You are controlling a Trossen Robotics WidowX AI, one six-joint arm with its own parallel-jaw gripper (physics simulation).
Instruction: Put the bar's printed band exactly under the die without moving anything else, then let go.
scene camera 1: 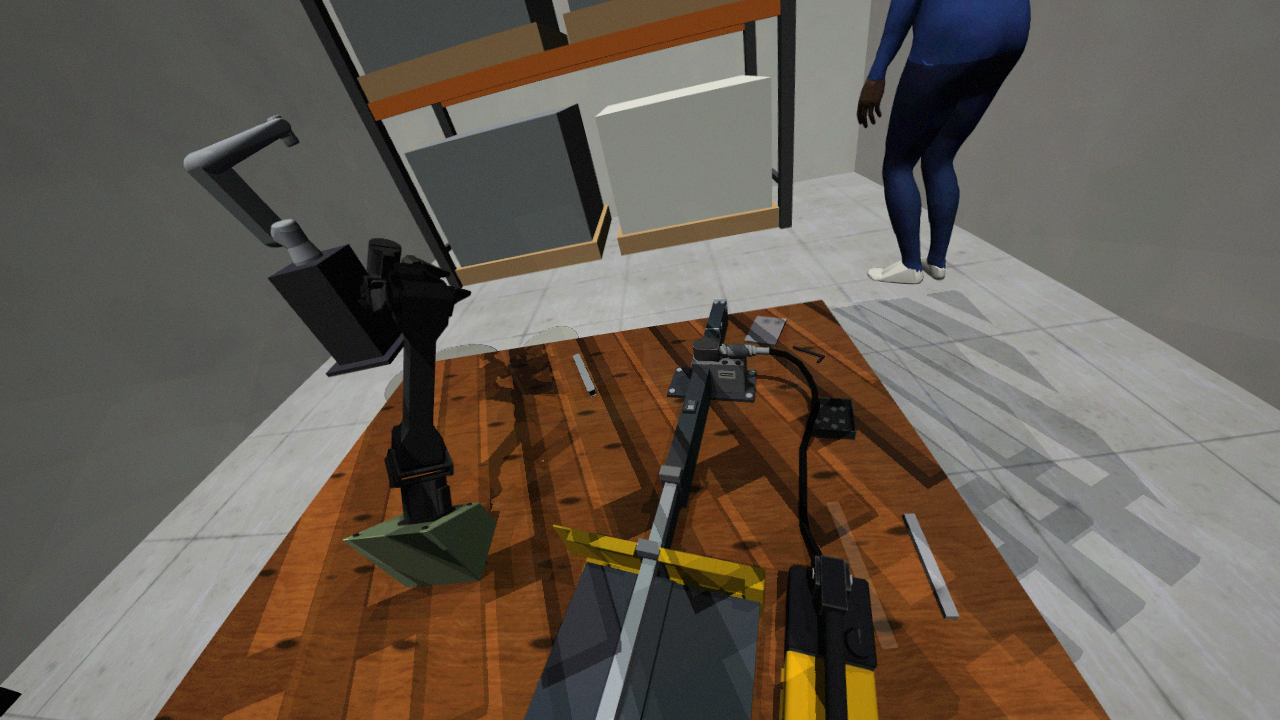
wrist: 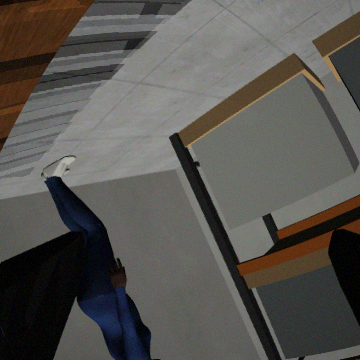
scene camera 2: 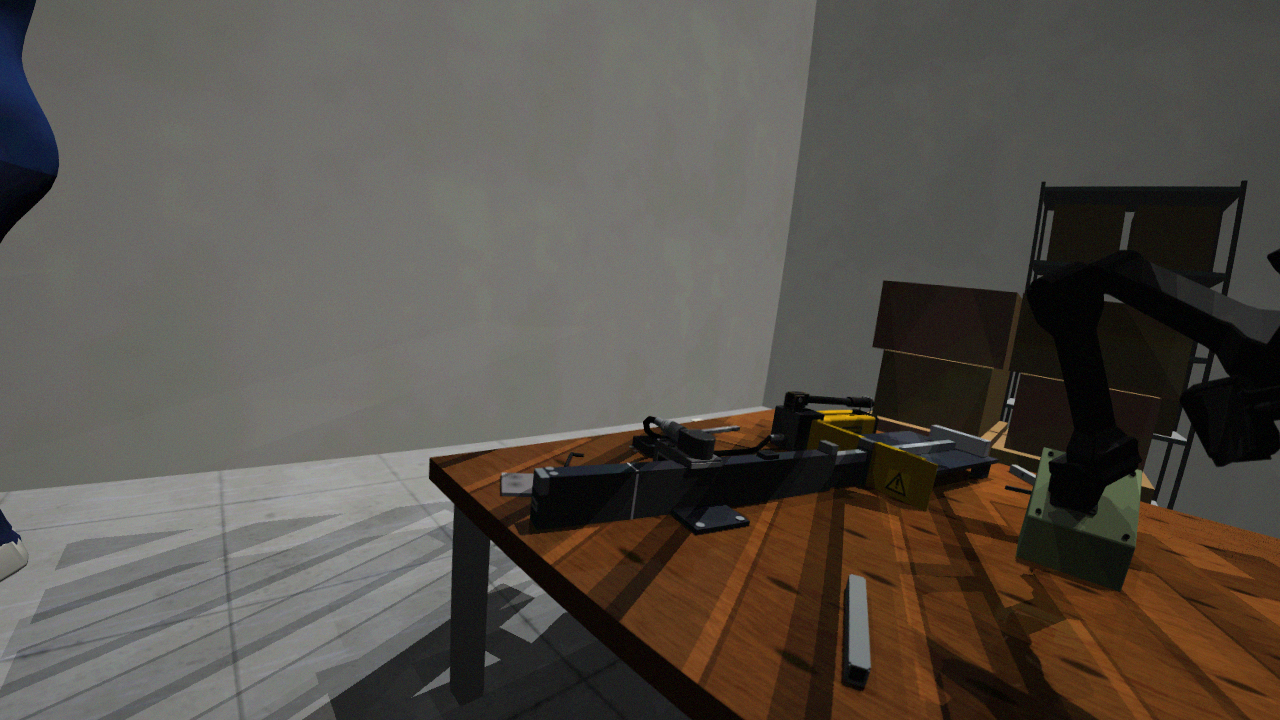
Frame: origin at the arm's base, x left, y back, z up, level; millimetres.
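Where they show: gripper, fingertip midpoint: (scene camera 1: 460, 283) (wrist: 213, 246); arm's base at its link origin: (scene camera 1: 427, 517) (scene camera 2: 1074, 492).
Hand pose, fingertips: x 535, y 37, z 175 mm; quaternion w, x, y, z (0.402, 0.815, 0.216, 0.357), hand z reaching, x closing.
Each offset is from my fingertips to the centre of the thing. "pt": to the spot under its first point. Level surfaces: height alone.
My gripper (wrist: 213, 246) is open and empty; its two black fingers stand wide apart in the wrist view, facing the shelf. The arm holds it high over the table, away from the bars. A short grey bar {dx -94, dy -245, dz -280 mm} (scene camera 1: 584, 374) (scene camera 2: 856, 622) lies flat on the table. Another pale bar {dx -668, dy -779, dz -286 mm} (scene camera 1: 930, 565) lies at the table's right in scene camera 1. A long pale bar (scene camera 1: 633, 617) runs across a dark plate toward the dark rail (scene camera 1: 687, 438) (scene camera 2: 581, 497). A hydraulic head {pt dx -235, dy -557, dz -171 mm} (scene camera 1: 707, 349) (scene camera 2: 695, 441) sits at the rail; its die is not distinguishable. I cannot tell which marking is the printed band.
A yellow guard (scene camera 1: 716, 574) (scene camera 2: 895, 476) crosses the rig beside the dark plate {dz -240 mm} (scene camera 1: 707, 658). A black hose {pt dx -463, dy -678, dz -278 mm} (scene camera 1: 802, 456) runs from the head to a yellow and black pump {pt dx -795, dy -570, dz -161 mm} (scene camera 1: 827, 671). A small black tray {pt dx -382, dy -773, dz -288 mm} (scene camera 1: 834, 418) lies nearby. A person (scene camera 1: 939, 134) (wrist: 95, 250) stands beyond the table.
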